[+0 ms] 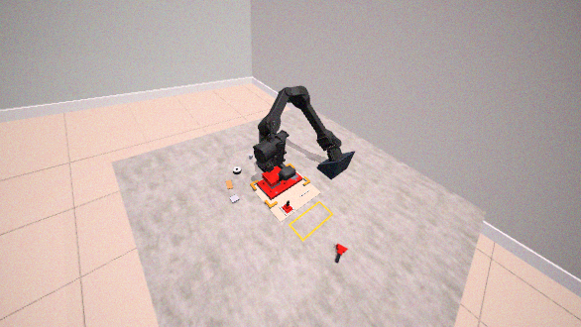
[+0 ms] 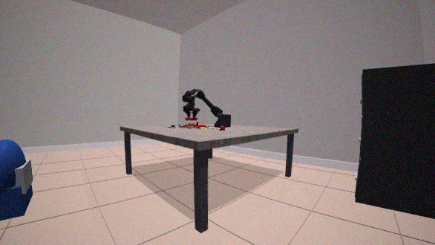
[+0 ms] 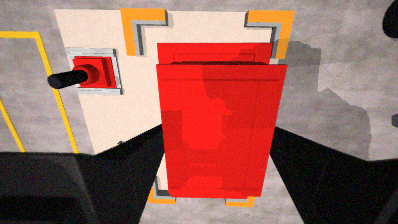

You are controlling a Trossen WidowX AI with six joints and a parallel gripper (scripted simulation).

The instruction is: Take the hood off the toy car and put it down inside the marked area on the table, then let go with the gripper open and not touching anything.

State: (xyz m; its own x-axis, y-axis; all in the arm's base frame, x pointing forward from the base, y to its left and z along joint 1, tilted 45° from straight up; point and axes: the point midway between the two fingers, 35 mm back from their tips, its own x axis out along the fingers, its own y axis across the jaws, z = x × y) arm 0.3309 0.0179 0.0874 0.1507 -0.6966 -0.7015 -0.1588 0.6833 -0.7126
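Now: gripper tip 130 mm to the right of the holder, 50 mm above it and 10 mm short of it. Also, from my gripper tip: wheel 170 mm to the right, 110 mm ahead, 70 mm below; then red hood 10 mm above.
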